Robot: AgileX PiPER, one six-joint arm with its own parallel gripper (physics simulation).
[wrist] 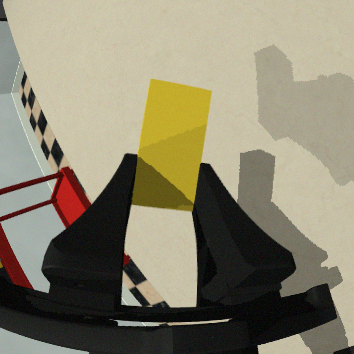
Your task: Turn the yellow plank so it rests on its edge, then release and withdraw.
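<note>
The yellow plank (175, 112) is between the fingertips in the middle of the wrist view, its long side running out past them and tilted slightly to the right. My gripper (165, 171) is shut on the plank, with one black finger against each long side. Shadow covers the plank's near part. The pale table top (80, 55) lies behind it. From this view I cannot tell how high the plank is above the table, or whether it touches it.
A red frame-like object (73, 200) stands at the left, partly behind the left finger. A black-and-cream checkered strip (42, 125) runs along the table's left edge. Shadows of the arm and gripper fall on the table at the right.
</note>
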